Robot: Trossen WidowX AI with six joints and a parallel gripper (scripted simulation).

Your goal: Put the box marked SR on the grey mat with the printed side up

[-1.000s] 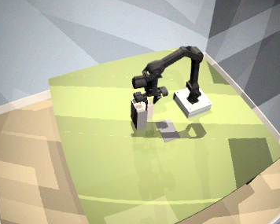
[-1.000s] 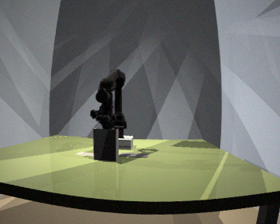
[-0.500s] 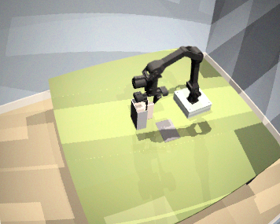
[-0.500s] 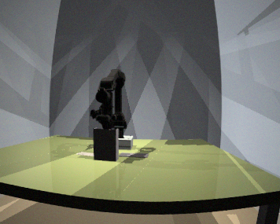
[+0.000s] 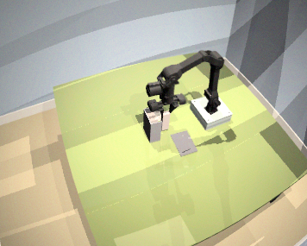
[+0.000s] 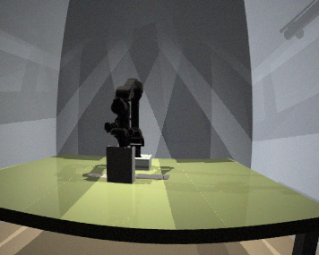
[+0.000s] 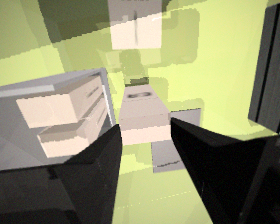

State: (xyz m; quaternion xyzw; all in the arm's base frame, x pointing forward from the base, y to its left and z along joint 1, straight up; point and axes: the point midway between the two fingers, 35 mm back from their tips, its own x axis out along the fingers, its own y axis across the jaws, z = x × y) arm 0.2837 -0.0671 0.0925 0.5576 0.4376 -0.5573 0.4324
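My gripper tip is 30 mm past the grey mat, 130 mm to the right of it and 120 mm above it. Also, from my gripper tip: white card: 40 mm behind, 110 mm to the right, 120 mm below.
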